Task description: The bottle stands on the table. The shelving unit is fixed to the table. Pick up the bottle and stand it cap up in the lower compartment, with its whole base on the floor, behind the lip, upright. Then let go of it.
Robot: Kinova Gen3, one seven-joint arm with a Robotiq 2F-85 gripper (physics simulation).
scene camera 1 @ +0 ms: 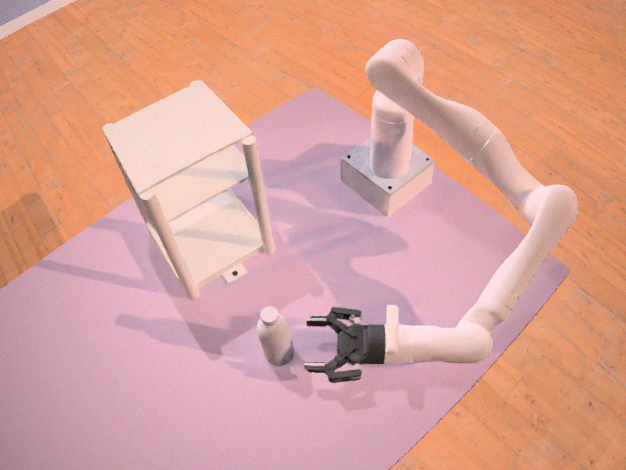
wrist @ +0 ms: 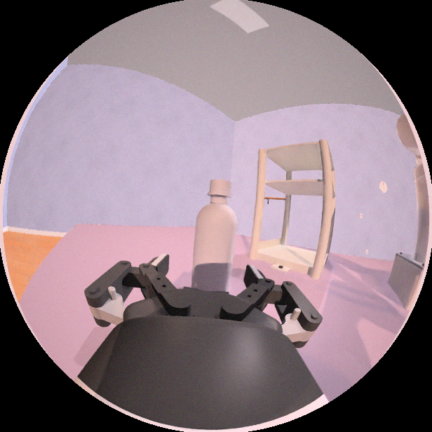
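Seen in the pictures: gripper, between the fingertips: (scene camera 1: 305, 343); arm's base, origin of its link: (scene camera 1: 389, 164).
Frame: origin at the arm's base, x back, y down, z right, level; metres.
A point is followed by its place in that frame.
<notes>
A pale bottle (scene camera 1: 276, 338) {x -0.502, y -0.044, z -0.113 m} (wrist: 215, 235) stands upright, cap up, on the pink table (scene camera 1: 101, 404) {x -0.829, y 0.083, z 0.106 m} (wrist: 65, 260). My gripper (scene camera 1: 316, 344) {x -0.459, y 0.015, z -0.139 m} (wrist: 206, 268) is open and empty. It lies level, low over the table, with its fingertips pointing at the bottle from the right in the scene view and a small gap left between them and the bottle. In the wrist view the bottle stands ahead, between the two fingers, and its base is hidden behind the gripper body. The cream shelving unit (scene camera 1: 260, 202) {x -0.325, y -0.098, z 0.088 m} (wrist: 325, 210) stands beyond the bottle, its lower compartment open at the front.
The shelving unit has round corner posts, a middle shelf (wrist: 300, 187), a top board (scene camera 1: 176, 134) {x -0.390, y -0.262, z 0.215 m} and a small fixing tab (scene camera 1: 241, 275) {x -0.408, y 0.080, z 0.097 m} (wrist: 276, 265) at its front foot. The arm's base box (scene camera 1: 365, 188) {x -0.065, y 0.043, z 0.020 m} (wrist: 404, 280) stands to the right of the unit.
</notes>
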